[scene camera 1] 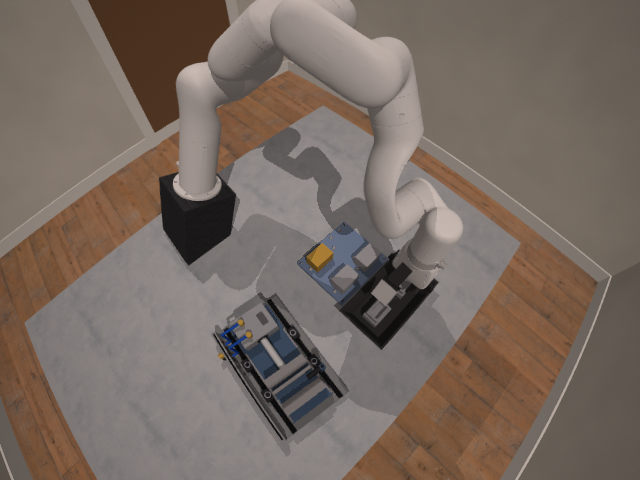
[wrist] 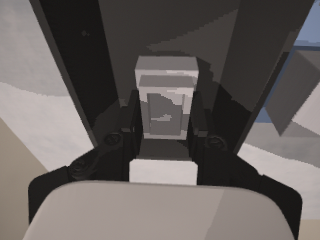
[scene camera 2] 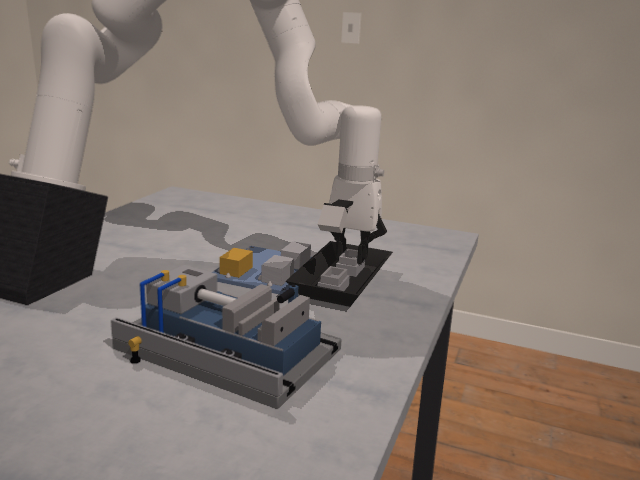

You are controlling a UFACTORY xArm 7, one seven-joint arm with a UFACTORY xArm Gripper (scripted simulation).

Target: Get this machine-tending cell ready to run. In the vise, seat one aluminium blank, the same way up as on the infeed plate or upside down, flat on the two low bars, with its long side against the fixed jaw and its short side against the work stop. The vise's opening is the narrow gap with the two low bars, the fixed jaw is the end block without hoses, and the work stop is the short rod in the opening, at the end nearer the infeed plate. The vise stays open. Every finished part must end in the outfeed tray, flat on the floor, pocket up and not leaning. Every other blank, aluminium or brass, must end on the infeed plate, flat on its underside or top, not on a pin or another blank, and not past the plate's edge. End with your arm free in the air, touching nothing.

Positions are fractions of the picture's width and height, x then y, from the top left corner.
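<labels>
Grey rail (scene camera 2: 0.39,0.78), 87 cm from the lens. Vise bed (scene camera 2: 0.47,0.72), 92 cm from the lens. Aluminium blank (scene camera 2: 0.43,0.56), 120 cm from the lens. Brass blank (scene camera 2: 0.37,0.55), 123 cm from the lens. Marked spots on grey rail and aluminium blank, 37 cm apart.
</labels>
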